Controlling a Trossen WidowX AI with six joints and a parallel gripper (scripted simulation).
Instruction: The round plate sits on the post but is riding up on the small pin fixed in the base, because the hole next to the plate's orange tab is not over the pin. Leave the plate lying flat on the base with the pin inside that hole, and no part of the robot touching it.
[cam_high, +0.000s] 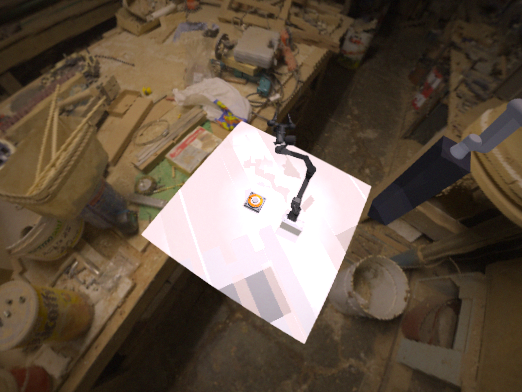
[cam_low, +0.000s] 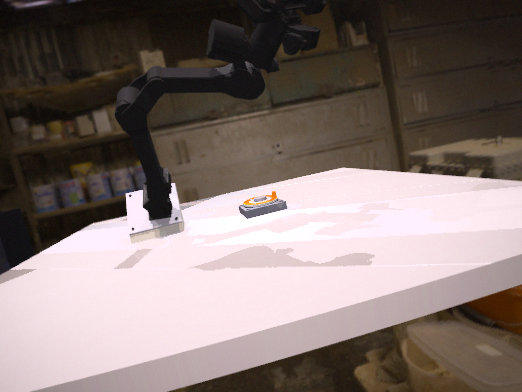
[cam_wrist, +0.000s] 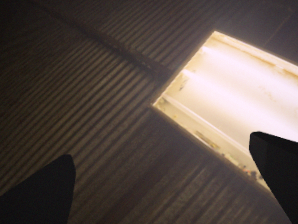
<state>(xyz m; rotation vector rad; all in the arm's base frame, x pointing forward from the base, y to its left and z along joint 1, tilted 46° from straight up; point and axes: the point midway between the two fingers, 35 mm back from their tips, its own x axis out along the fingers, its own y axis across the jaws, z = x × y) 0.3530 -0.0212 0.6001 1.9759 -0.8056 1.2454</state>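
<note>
My gripper tip is 470 mm to the right of the plate, 430 mm above it and 70 mm past it. Round my gripper tip: base 470 mm to the left, 450 mm below, 100 mm behind.
</note>
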